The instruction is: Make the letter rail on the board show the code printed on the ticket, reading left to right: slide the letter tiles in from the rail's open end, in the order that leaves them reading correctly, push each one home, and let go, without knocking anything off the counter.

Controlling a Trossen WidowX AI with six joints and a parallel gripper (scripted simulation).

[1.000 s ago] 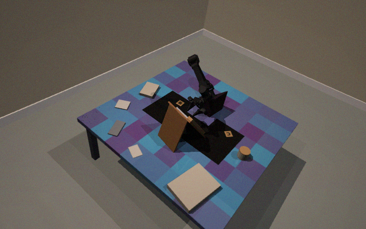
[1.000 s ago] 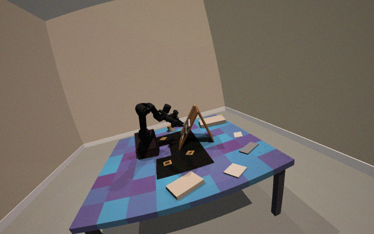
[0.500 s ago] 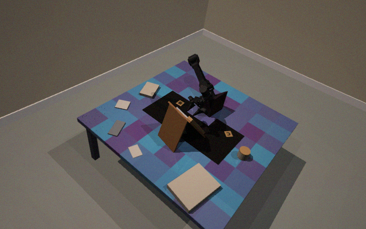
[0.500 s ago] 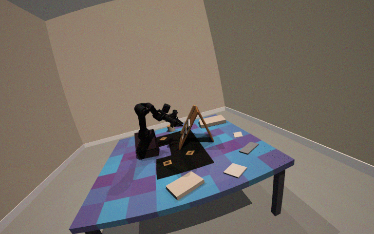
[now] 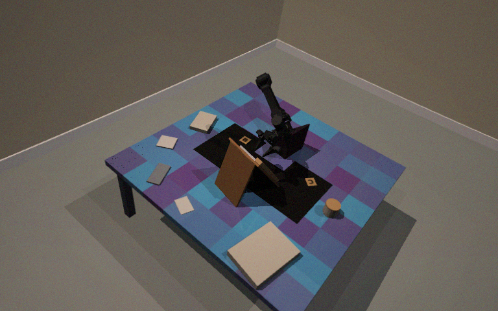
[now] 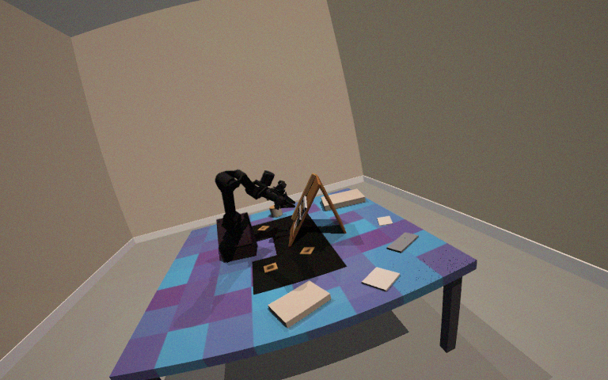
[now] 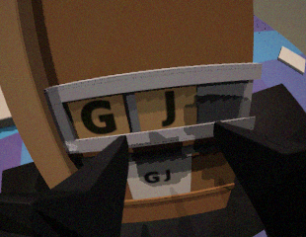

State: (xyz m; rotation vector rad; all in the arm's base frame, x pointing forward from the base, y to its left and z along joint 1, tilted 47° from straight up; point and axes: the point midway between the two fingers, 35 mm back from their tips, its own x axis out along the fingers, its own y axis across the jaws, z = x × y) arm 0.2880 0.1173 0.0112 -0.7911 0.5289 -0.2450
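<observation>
Now: gripper tip 40 mm short of the tan letter tile, 60 mm to the right of it and 20 mm above it. The rest, counted from my gripper tip: large cream slab 300 mm ahead, 410 mm to the left, 160 mm below; then ticket 10 mm behind, 10 mm to the left, 100 mm below; then black mat 120 mm behind, 40 mm to the right, 180 mm below.
</observation>
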